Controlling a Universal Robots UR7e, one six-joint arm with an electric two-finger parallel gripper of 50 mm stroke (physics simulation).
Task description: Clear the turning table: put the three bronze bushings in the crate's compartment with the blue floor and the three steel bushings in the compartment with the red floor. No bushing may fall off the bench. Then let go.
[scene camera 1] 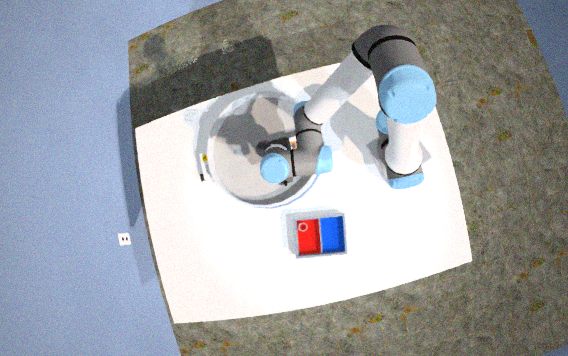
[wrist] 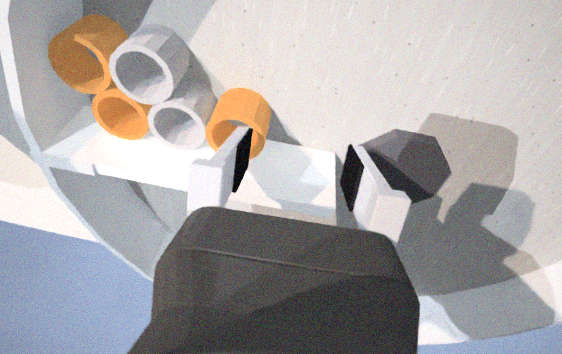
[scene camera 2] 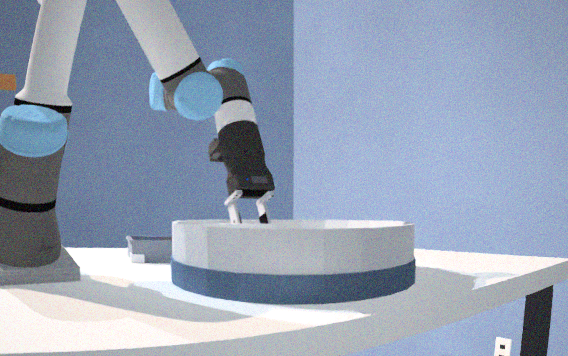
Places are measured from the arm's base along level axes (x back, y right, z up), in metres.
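Where they show: gripper, fingertip midpoint: (wrist: 297, 155); arm's base, link origin: (scene camera 2: 19, 247).
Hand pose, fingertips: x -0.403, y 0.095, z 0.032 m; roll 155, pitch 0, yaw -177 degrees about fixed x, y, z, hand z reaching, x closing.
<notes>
Things, the pixels of their top centre, and the offset from my fingertips. "spot": a spot on its surface instead.
- steel bushing, top centre: (scene camera 1: 302, 227) dx +0.002, dy -0.286, dz -0.051 m
- red-floored compartment, surface spot: (scene camera 1: 308, 242) spot: dx +0.008, dy -0.347, dz -0.077 m
- blue-floored compartment, surface spot: (scene camera 1: 332, 234) spot: dx +0.100, dy -0.337, dz -0.076 m
- dark grey faceted knob, surface spot: (wrist: 412, 155) spot: dx -0.069, dy +0.000, dz -0.021 m
- white block-like ledge, surface spot: (wrist: 300, 192) spot: dx -0.006, dy +0.016, dz +0.011 m
- small part with a yellow label, surface spot: (scene camera 1: 204, 158) spot: dx -0.305, dy +0.045, dz -0.024 m
The turning table (scene camera 1: 245, 182) (scene camera 2: 300, 250) (wrist: 400, 65) is round with a raised wall. In the wrist view, three bronze bushings (wrist: 107, 30) (wrist: 120, 120) (wrist: 245, 105) and two steel bushings (wrist: 172, 50) (wrist: 200, 97) lie close together at upper left. My gripper (scene camera 2: 249, 220) (wrist: 297, 155) is open and empty, its fingertips near the wall's top in scene camera 2. In the wrist view its left finger overlaps the rightmost bronze bushing. A steel bushing (scene camera 1: 299, 228) is in the red-floored compartment (scene camera 1: 308, 242) of the crate (scene camera 1: 345, 240) (scene camera 2: 152, 250); the blue-floored compartment (scene camera 1: 332, 234) shows no bushing.
A dark grey faceted knob (wrist: 412, 155) stands beside the right finger. A white block-like ledge (wrist: 300, 192) runs below the bushings, along the table's wall. A small part with a yellow label (scene camera 1: 204, 158) is at the table's left outside. The arm hides part of the table in scene camera 1.
</notes>
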